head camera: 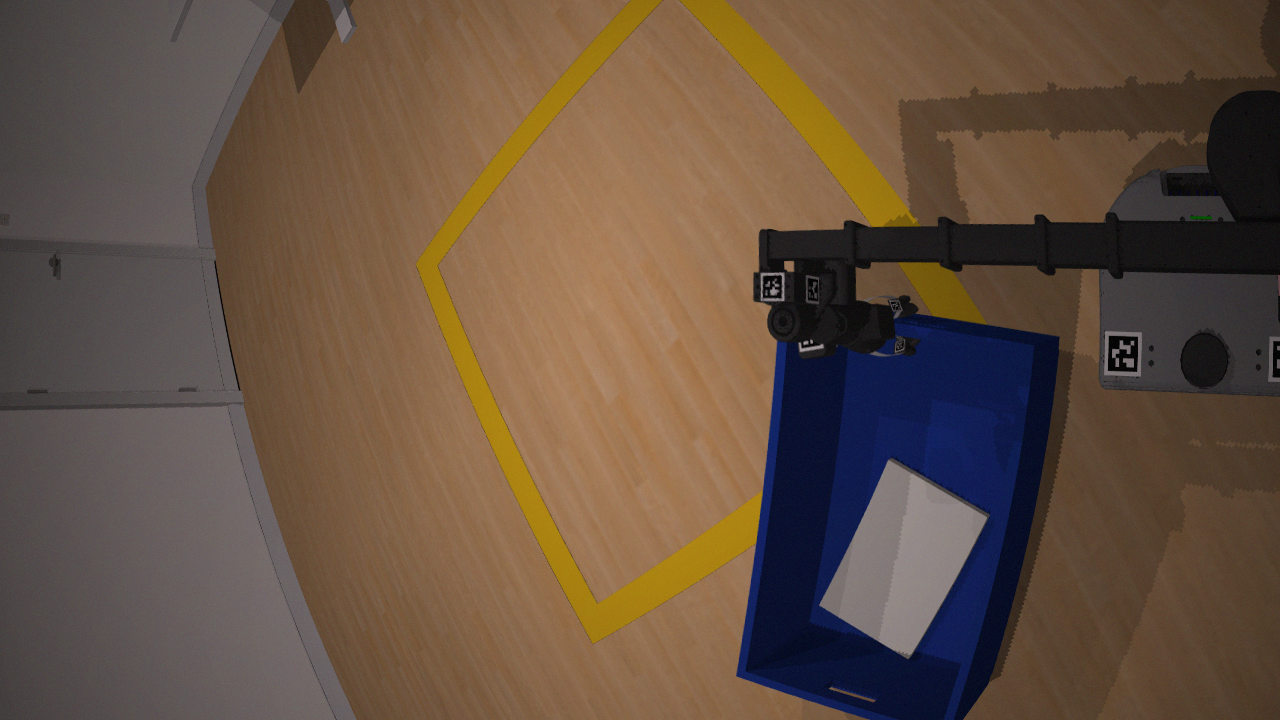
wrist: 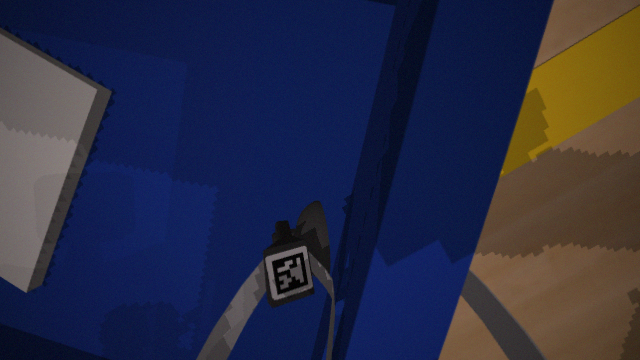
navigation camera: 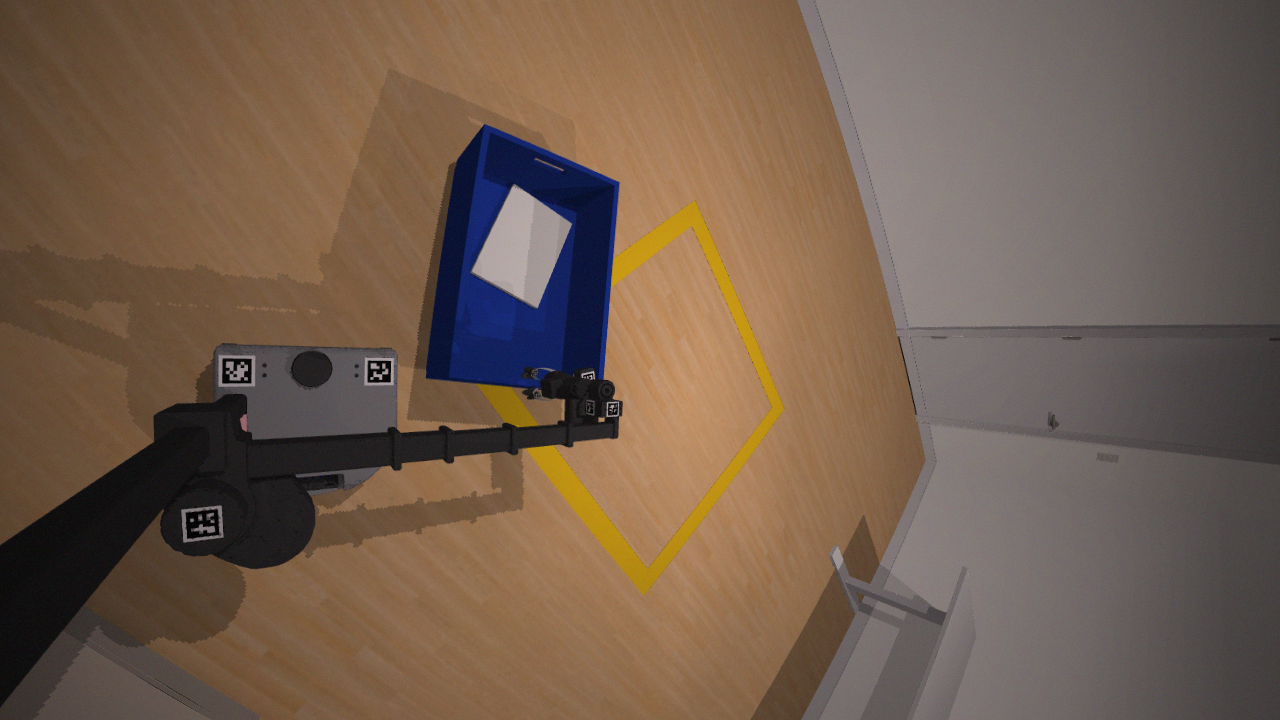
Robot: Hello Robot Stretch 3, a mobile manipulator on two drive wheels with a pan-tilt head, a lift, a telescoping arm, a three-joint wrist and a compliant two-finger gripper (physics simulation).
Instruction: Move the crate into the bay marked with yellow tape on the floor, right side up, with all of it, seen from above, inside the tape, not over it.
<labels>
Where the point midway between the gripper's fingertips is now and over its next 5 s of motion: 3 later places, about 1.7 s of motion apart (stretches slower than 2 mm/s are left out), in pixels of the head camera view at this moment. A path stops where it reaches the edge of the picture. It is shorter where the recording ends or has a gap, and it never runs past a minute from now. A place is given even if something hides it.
The gripper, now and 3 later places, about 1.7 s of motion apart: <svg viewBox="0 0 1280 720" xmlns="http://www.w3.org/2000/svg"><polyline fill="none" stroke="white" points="912,324 908,331 964,330 1027,327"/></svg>
</labels>
